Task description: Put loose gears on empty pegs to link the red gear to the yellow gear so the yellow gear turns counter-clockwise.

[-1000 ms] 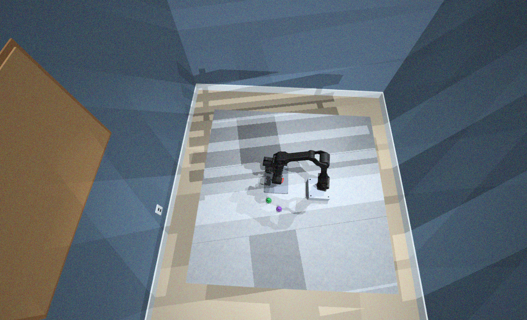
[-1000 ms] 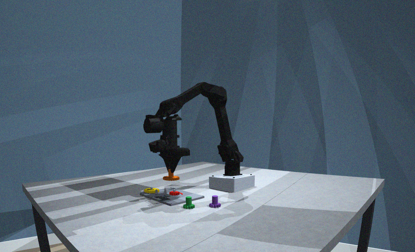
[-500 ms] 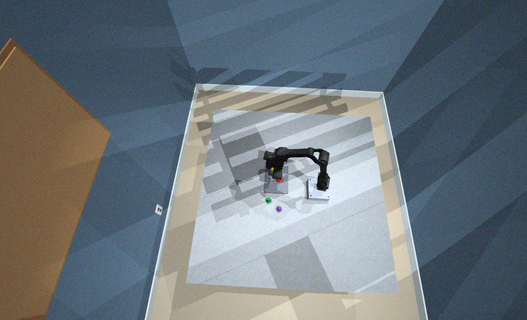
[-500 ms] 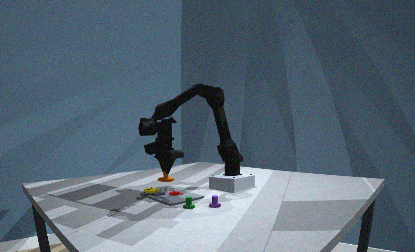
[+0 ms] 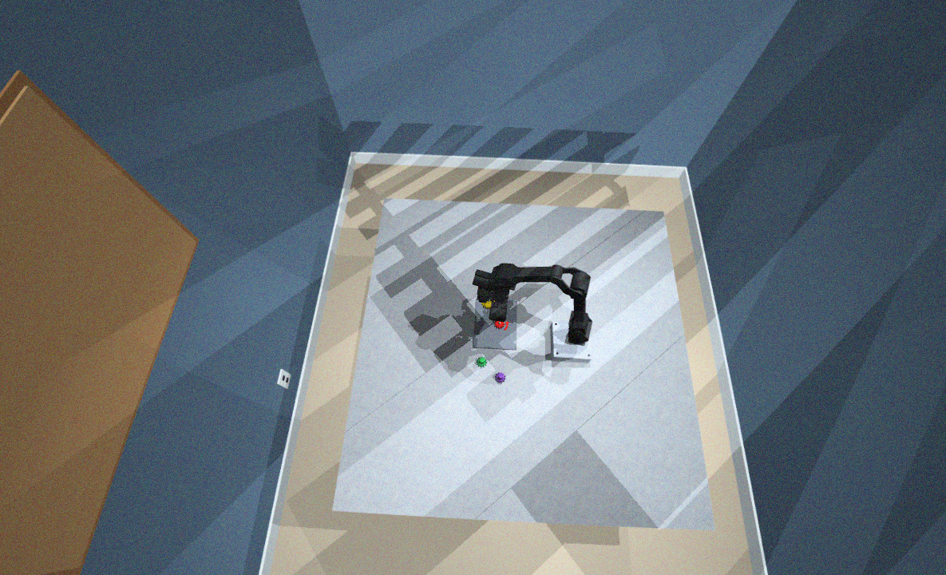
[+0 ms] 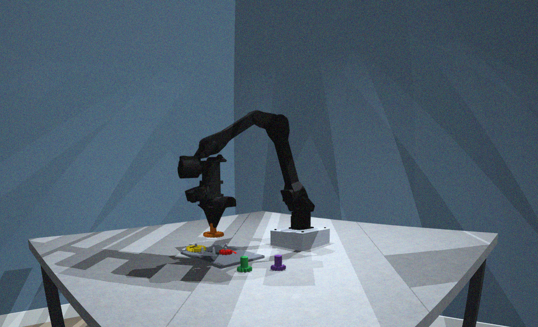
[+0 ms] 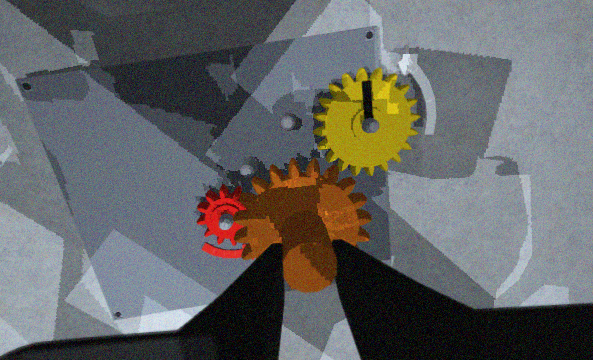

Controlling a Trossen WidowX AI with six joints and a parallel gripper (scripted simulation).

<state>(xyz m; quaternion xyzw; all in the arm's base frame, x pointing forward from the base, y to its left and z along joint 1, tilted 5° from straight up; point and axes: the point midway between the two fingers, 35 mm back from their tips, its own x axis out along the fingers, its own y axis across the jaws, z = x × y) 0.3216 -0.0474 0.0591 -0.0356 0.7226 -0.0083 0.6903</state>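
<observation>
The orange gear lies 10 mm below my gripper tip. Round my gripper tip: red gear 20 mm behind, 50 mm to the left, 70 mm below; yellow gear 40 mm ahead, 40 mm to the right, 70 mm below; grey board 40 mm to the left, 80 mm below.
</observation>
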